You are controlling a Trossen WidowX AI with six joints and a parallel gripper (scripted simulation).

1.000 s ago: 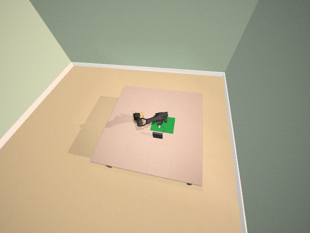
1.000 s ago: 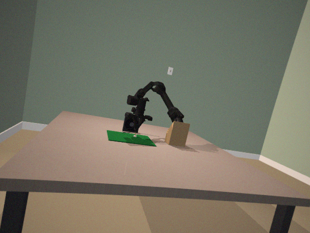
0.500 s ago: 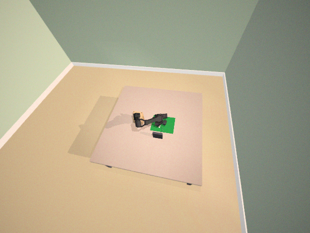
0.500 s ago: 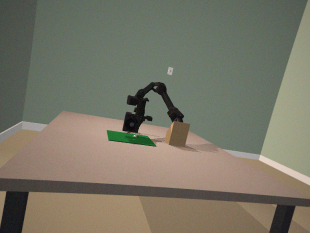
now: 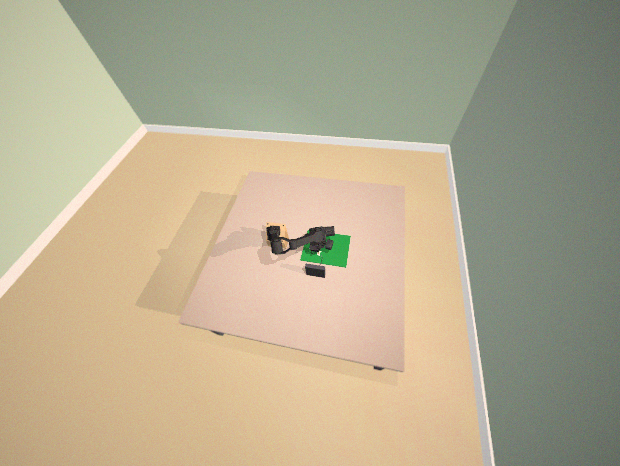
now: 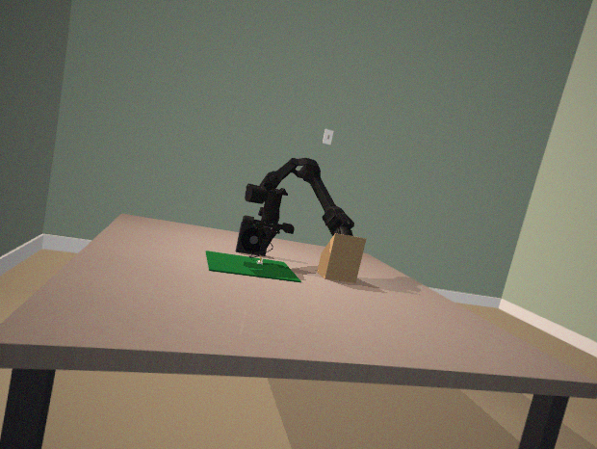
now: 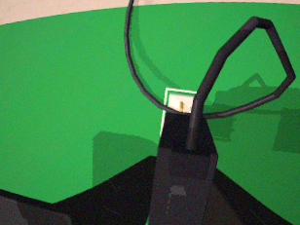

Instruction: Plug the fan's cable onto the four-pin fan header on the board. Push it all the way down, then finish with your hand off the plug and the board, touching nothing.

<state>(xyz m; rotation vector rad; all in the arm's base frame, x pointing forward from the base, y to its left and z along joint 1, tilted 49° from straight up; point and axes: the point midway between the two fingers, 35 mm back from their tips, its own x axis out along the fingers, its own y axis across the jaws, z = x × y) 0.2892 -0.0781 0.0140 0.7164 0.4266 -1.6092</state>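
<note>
Now: gripper tip 60 mm above the white four-pin fan header. Also, from my gripper tip: green board 80 mm below, 40 mm to the left, 40 mm ahead; then dark fan plug 10 mm to the right, 10 mm above; then black fan 150 mm to the right, 10 mm below.
</note>
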